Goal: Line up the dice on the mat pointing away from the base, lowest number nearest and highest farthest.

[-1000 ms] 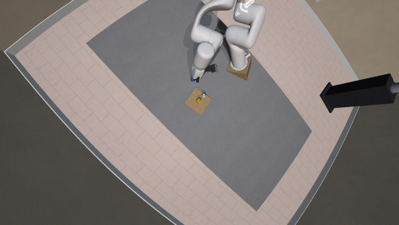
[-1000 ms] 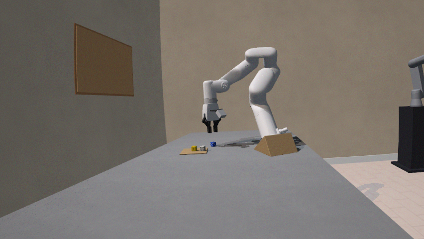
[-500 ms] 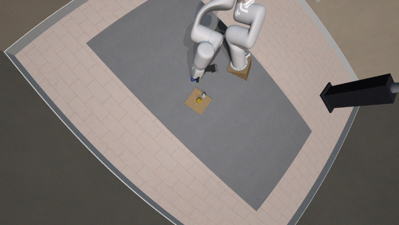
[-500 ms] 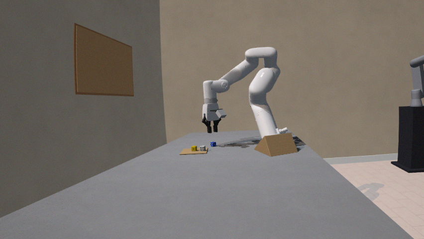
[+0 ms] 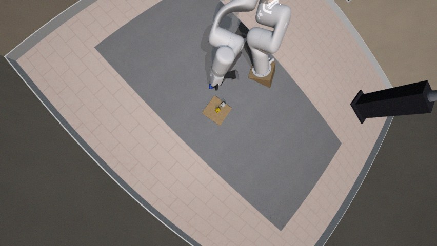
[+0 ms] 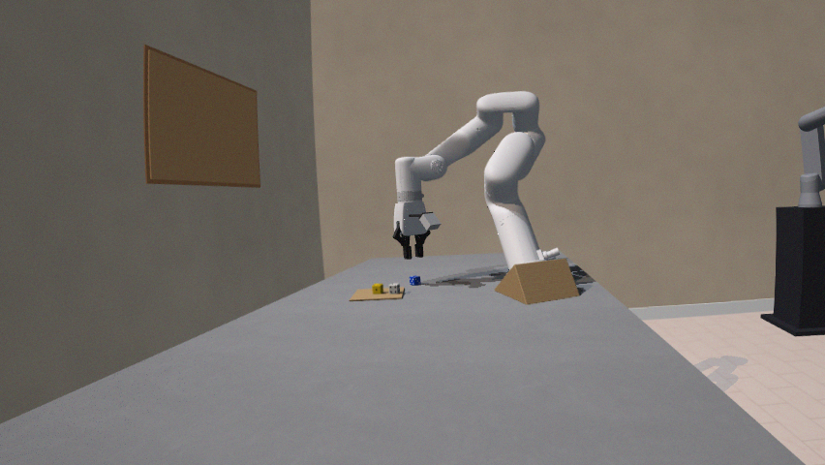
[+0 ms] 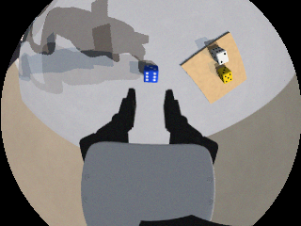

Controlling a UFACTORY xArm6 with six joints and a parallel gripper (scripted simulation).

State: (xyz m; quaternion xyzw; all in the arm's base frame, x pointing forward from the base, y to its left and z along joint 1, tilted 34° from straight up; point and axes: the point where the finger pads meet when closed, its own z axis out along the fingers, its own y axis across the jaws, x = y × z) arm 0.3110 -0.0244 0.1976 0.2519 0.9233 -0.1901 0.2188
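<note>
The blue die lies 9 cm below my hand. Round my hand: yellow die 14 cm to the left, 9 cm below, 7 cm ahead; then tan mat 14 cm to the left, 10 cm below, 7 cm ahead; then white die 14 cm to the left, 9 cm below, 2 cm ahead.
</note>
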